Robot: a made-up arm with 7 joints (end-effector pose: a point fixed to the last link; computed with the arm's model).
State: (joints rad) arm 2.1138 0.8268 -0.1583 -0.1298 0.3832 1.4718 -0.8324
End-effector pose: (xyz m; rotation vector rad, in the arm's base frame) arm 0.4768 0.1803 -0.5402 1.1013 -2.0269 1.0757
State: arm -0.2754 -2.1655 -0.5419 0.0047 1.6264 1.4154 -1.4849
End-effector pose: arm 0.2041 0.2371 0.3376 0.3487 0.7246 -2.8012
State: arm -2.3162 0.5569 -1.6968 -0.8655 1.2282 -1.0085 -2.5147
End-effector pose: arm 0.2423 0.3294 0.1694 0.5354 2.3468 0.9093
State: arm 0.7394 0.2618 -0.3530 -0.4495 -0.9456 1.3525 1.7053
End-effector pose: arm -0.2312 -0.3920 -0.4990 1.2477 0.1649 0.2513
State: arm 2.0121 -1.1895 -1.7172 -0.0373 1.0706 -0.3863 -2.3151
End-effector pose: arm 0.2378 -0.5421 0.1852 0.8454 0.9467 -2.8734
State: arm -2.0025 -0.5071 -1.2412 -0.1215 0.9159 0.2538 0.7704
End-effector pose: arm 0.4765 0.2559 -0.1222 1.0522 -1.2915 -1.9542
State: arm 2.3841 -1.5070 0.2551 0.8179 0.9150 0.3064 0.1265
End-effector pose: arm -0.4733 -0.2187 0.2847 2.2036 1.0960 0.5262
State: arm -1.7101 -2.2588 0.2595 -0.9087 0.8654 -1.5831 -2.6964
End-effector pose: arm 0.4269 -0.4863 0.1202 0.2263 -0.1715 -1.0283
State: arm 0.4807 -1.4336 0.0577 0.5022 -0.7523 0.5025 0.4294
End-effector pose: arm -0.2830 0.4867 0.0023 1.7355 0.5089 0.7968
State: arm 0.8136 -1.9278 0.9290 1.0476 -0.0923 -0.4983 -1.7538
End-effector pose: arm 0.3308 0.5488 0.3248 -0.1641 -0.8894 0.1574
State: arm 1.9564 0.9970 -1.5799 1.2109 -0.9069 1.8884 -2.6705
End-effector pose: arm 0.1768 -0.8798 0.3420 1.5602 2.2029 -1.2707
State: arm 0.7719 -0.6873 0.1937 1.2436 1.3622 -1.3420 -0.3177
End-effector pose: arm -0.1753 0.2573 -0.0115 0.6330 -0.4953 1.7318
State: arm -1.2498 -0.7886 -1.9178 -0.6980 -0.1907 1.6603 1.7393
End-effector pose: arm -0.3907 0.6446 0.3638 1.8616 -0.6298 -1.1943
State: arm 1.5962 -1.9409 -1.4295 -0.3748 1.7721 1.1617 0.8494
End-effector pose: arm -0.1450 -0.4653 0.1809 2.0542 0.2562 0.0191
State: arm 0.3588 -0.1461 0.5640 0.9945 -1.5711 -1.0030 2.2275
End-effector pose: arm 0.3528 0.0961 -0.6140 0.3521 0.9048 -1.2658
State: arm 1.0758 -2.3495 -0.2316 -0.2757 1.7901 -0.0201 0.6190
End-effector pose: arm -0.0889 0.1331 0.2967 1.9352 0.1098 -1.1704
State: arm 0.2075 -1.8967 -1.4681 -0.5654 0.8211 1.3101 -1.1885
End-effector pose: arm -0.6348 0.0039 0.0320 -0.0408 -0.0396 -0.5342
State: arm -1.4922 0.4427 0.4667 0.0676 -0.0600 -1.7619 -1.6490
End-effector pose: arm 0.0479 -0.6929 -0.4467 -0.5054 1.7410 -0.0643
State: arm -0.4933 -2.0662 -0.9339 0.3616 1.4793 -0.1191 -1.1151
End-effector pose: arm -0.0680 0.2124 0.3242 1.3588 -0.3388 -0.9693
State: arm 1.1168 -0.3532 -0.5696 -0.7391 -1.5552 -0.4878 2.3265
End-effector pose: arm -0.3438 -0.4012 -0.3362 0.1893 0.7843 -2.5345
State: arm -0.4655 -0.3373 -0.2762 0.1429 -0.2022 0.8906 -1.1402
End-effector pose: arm 0.0681 0.2714 -0.6038 -0.7300 -0.3002 -0.7991
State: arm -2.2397 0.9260 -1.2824 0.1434 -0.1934 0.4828 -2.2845
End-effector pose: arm 0.4654 0.5054 -0.1184 -0.2951 2.4392 0.0514
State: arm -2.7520 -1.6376 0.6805 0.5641 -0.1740 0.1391 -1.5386
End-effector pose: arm -0.2858 -0.6894 0.2532 0.5721 0.3500 2.6411
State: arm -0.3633 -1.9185 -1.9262 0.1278 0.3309 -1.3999 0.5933
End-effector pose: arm -0.6026 0.0525 0.1922 0.5960 2.4301 1.6622
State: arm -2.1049 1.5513 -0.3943 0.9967 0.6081 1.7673 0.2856
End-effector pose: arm -0.3145 0.3966 -0.4333 -0.6118 -0.8053 -0.6946
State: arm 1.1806 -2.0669 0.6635 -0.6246 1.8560 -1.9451 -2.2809
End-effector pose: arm 0.1200 0.2048 -0.0663 -0.4182 0.6385 0.7182
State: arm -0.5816 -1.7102 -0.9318 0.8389 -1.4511 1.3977 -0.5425
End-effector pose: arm -0.4547 0.3825 -0.0235 1.2295 -0.5767 0.6542
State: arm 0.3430 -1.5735 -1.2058 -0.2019 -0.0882 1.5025 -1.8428
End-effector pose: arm -0.7531 -0.0717 0.1325 -0.6259 0.0829 0.0261
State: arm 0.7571 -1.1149 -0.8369 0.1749 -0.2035 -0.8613 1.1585
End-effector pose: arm -0.5836 0.0247 -0.0556 0.4118 2.7546 0.0260
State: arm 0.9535 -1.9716 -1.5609 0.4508 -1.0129 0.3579 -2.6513
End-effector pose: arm -0.1524 -0.7700 0.1429 0.8601 -1.4881 2.0694
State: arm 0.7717 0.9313 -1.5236 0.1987 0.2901 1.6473 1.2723
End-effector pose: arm -0.5545 -0.6276 -0.1137 0.4376 -0.0577 0.9390
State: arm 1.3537 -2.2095 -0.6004 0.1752 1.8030 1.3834 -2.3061
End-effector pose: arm -0.1963 0.0478 0.3503 -1.0388 1.1112 -1.0753
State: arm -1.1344 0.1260 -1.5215 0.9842 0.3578 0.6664 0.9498
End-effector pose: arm 0.0273 0.6667 0.0633 1.8986 -0.5135 -0.9259
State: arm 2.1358 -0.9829 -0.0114 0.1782 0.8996 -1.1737 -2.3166
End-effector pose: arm -0.4043 -0.0652 -0.1363 -0.4586 -1.3118 2.1405
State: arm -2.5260 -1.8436 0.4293 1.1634 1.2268 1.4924 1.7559
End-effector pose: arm -0.0739 -0.4588 0.5869 2.6650 0.4695 -1.5325
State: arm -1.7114 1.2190 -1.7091 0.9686 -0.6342 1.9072 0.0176
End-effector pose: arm 0.5530 0.7031 0.0643 0.0444 0.3497 -2.0153
